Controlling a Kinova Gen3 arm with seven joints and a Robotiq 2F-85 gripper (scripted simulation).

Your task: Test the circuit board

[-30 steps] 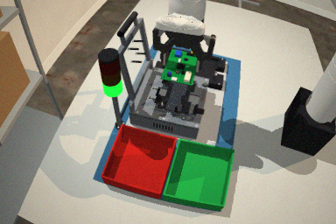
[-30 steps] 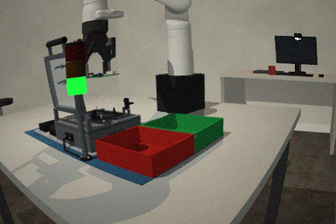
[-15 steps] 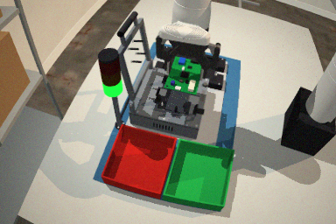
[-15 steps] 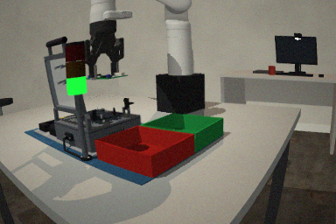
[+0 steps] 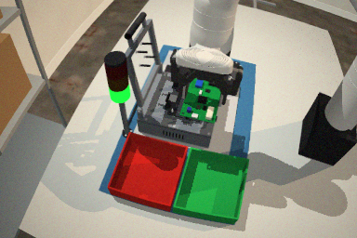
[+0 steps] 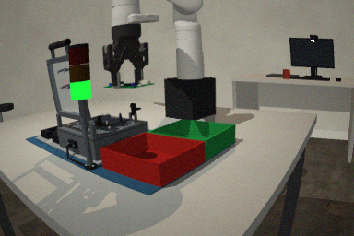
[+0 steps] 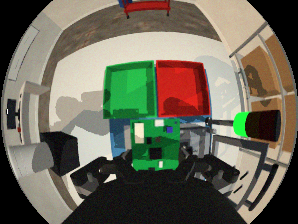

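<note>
The green bin lies 150 mm below my hand, 130 mm to the left of it and 80 mm behind it. Round my hand: tester lid (160 mm ahead, 50 mm to the right, 20 mm above); then green circuit board (10 mm below); then red bin (150 mm below, 140 mm to the left, 70 mm ahead).
</note>
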